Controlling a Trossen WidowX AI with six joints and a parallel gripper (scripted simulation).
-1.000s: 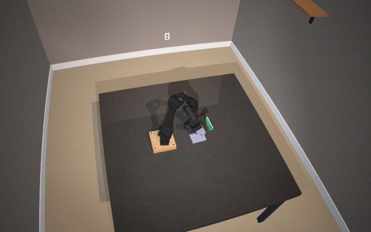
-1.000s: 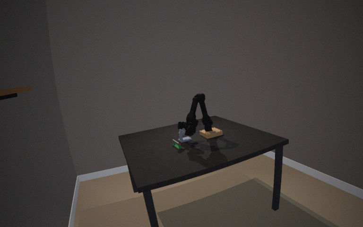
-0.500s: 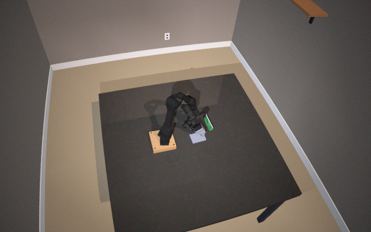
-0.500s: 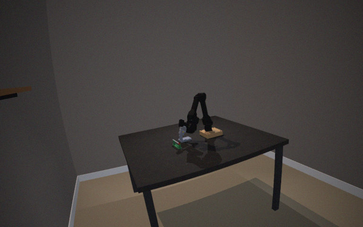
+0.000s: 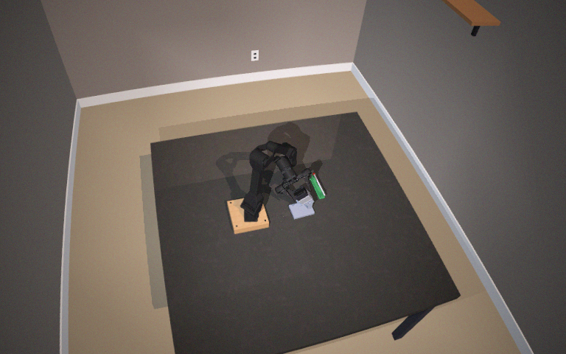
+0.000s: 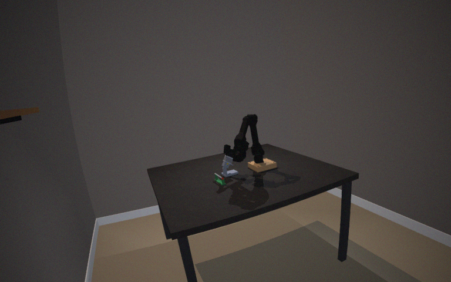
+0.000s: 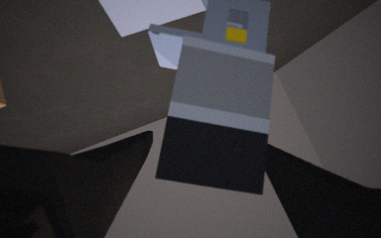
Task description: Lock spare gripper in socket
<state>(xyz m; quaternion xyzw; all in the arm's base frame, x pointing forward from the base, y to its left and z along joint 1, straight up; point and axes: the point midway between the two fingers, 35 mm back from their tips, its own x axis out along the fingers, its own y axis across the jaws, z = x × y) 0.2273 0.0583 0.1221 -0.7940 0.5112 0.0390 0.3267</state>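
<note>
The spare gripper lies 10 mm ahead of my gripper tip, 20 mm to the left of it and 30 mm below it. The rest, counted from my gripper tip: green strip 110 mm ahead, 160 mm to the left, 130 mm below; then grey mount 20 mm ahead, 30 mm to the left, 100 mm below.
</note>
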